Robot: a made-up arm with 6 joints. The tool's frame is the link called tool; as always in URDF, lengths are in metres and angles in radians.
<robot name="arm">
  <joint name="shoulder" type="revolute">
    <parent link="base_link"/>
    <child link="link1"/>
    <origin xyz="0 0 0.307" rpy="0 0 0"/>
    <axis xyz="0 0 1"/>
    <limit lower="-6.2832" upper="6.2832" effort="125" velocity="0.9"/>
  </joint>
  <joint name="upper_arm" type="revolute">
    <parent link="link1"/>
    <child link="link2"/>
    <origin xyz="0 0 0" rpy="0 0 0"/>
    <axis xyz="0 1 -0.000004"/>
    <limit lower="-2.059" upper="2.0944" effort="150" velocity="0.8"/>
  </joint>
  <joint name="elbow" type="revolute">
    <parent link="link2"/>
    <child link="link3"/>
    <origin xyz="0.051 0 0.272" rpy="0 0 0"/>
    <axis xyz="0 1 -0.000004"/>
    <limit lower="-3.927" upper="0.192" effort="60" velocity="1.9"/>
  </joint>
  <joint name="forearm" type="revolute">
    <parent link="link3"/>
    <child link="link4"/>
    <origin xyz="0.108 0 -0.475" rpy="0 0 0"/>
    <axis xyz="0 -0.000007 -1"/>
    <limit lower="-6.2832" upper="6.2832" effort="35" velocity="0.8"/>
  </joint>
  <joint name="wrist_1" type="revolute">
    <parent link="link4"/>
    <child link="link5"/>
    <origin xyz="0 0 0" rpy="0 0 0"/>
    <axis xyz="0 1 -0.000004"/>
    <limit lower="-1.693" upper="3.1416" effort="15" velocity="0.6"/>
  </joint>
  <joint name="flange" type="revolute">
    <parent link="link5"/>
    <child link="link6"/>
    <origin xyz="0.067 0 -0.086" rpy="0 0 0"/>
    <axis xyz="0 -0.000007 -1"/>
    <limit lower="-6.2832" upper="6.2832" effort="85" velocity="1.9"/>
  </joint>
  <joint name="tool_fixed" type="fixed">
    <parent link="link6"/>
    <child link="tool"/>
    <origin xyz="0 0 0" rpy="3.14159 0 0"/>
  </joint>
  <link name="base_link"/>
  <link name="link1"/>
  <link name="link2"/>
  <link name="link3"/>
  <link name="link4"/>
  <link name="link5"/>
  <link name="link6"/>
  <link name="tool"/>
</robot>
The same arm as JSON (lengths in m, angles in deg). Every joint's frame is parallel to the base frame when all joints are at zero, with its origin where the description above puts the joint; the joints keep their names.
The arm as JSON. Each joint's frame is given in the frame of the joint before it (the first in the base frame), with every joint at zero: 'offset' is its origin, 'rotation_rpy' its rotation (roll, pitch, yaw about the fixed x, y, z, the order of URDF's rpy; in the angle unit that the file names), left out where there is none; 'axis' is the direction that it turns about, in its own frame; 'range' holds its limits. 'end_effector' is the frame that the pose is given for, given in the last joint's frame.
{"length_unit": "m", "angle_unit": "deg", "chain": [{"id": "shoulder", "offset": [0.0, 0.0, 0.307], "axis": [0.0, 0.0, 1.0], "range": [-360.0, 360.0]}, {"id": "upper_arm", "offset": [0.0, 0.0, 0.0], "axis": [0.0, 1.0, 0.0], "range": [-117.97, 120.0]}, {"id": "elbow", "offset": [0.051, 0.0, 0.272], "axis": [0.0, 1.0, 0.0], "range": [-225.0, 11.0]}, {"id": "forearm", "offset": [0.108, 0.0, -0.475], "axis": [0.0, 0.0, -1.0], "range": [-360.0, 360.0]}, {"id": "wrist_1", "offset": [0.0, 0.0, 0.0], "axis": [0.0, 1.0, 0.0], "range": [-97.0, 180.0]}, {"id": "flange", "offset": [0.067, 0.0, -0.086], "axis": [0.0, 0.0, -1.0], "range": [-360.0, 360.0]}], "end_effector": {"offset": [0.0, 0.0, 0.0], "rotation_rpy": [180.0, 0.0, 0.0]}}
